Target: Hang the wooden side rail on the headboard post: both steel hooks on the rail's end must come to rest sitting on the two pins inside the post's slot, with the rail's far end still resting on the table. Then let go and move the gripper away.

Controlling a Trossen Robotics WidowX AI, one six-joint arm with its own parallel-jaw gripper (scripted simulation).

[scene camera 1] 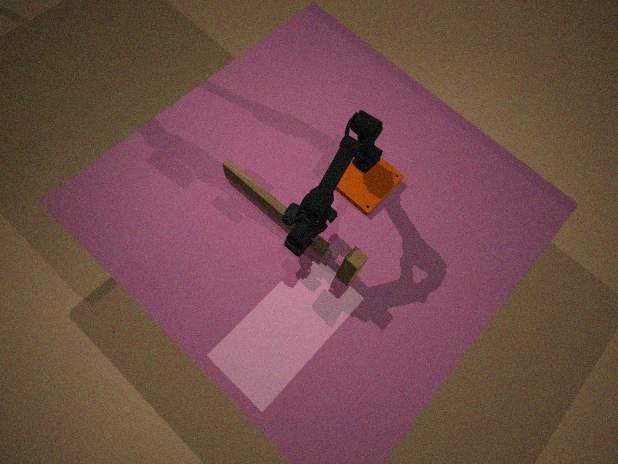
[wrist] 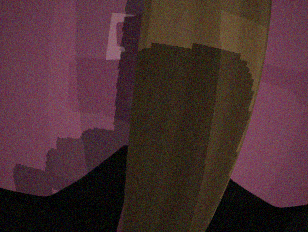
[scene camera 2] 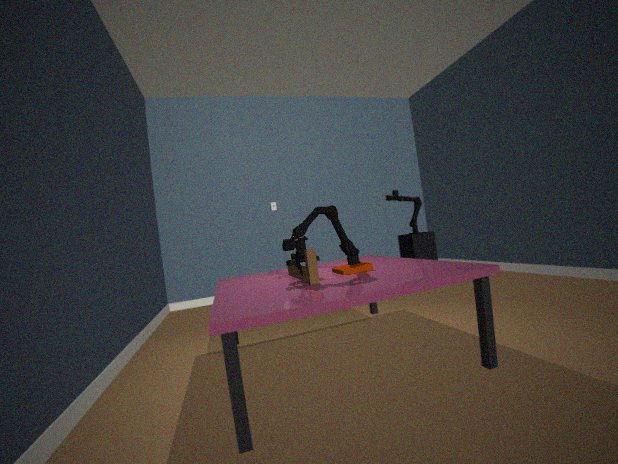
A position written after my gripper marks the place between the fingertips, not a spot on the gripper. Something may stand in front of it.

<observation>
In view: my gripper point(wrist: 158, 156) and a wooden side rail point(scene camera 1: 237, 175).
The wooden side rail shows as well in the wrist view point(wrist: 197, 76).
</observation>
